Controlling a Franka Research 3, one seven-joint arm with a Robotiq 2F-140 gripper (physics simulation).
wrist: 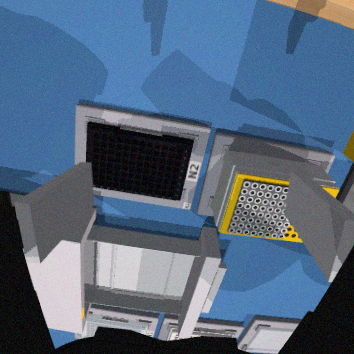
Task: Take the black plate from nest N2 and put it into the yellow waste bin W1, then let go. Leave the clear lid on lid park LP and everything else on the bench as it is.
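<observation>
The black plate (137, 162) lies in nest N2 (80, 135), a grey frame with an N2 label on its right side. My gripper (188, 188) is open and empty, fingers wide apart. The left finger shows at the lower left corner of N2, and the right finger covers part of the yellow rack to the right; the plate is not between the pads. A yellow surface at the right edge, likely part of bin W1 (350, 147), is mostly out of view. A pale, clear-looking flat piece (270, 337) sits in a frame at the bottom right; its label is hidden.
A yellow rack (228, 210) with grey tube-like rings stands on a grey nest (209, 180) right of N2. A grey open-topped unit (145, 237) with a raised pale bar (200, 285) stands in front of N2. More nests (125, 317) (220, 327) show at the bottom.
</observation>
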